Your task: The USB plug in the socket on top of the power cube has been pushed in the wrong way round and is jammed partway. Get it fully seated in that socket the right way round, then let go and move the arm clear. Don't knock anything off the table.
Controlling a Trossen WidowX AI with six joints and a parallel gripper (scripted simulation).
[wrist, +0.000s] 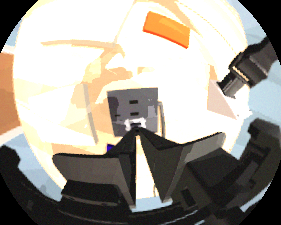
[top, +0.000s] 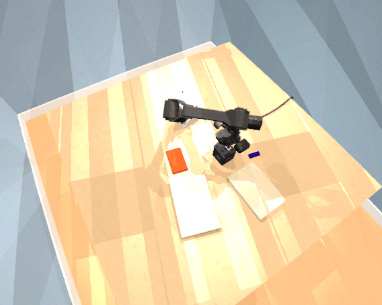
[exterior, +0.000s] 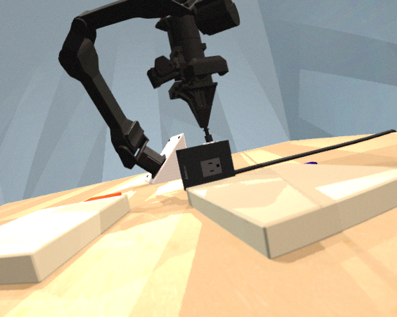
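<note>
Right now the usb plug is 20 mm below my gripper tip. From my gripper tip the other things lie so: red flat block 230 mm to the right, 100 mm below, 70 mm behind; small dark blue block 140 mm to the left, 100 mm below, 60 mm ahead.
</note>
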